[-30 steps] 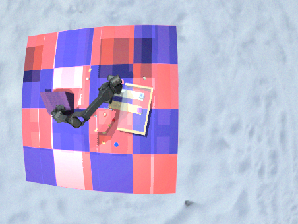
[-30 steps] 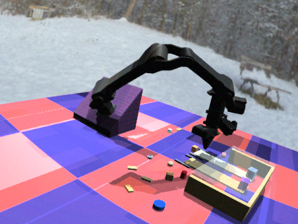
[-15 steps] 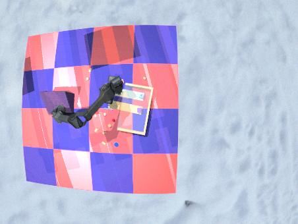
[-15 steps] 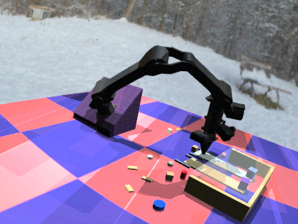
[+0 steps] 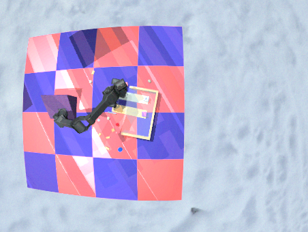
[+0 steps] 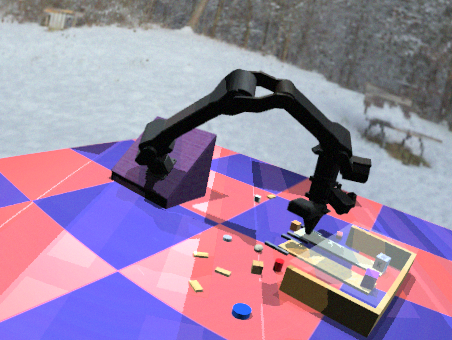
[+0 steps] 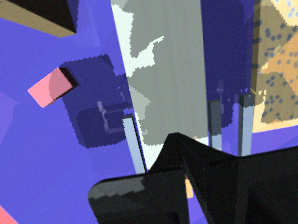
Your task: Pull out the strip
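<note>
Right now the labelled cube is 21 cm ahead of my gripper tip, 5 cm to the right of it and 1 cm above it. The rest, counted from my gripper tip: blue disc 38 cm to the right, 1 cm ahead; then pink block 7 cm ahead, 6 cm to the left.
</note>
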